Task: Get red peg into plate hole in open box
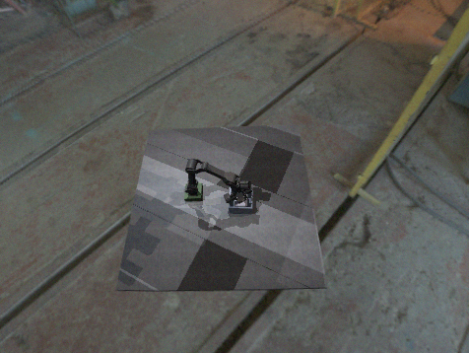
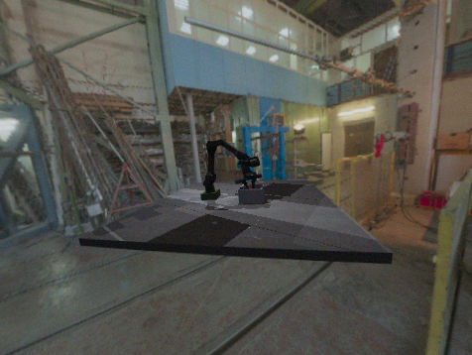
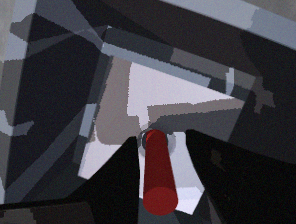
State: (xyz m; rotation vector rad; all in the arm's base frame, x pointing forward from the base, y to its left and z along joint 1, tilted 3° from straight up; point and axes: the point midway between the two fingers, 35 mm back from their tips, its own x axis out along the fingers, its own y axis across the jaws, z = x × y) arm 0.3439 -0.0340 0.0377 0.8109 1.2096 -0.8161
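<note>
Now: gripper tip 10 mm to the right of the red peg and 10 mm past it. Round my gripper tip: grey box: 40 mm below, 10 mm to the left.
</note>
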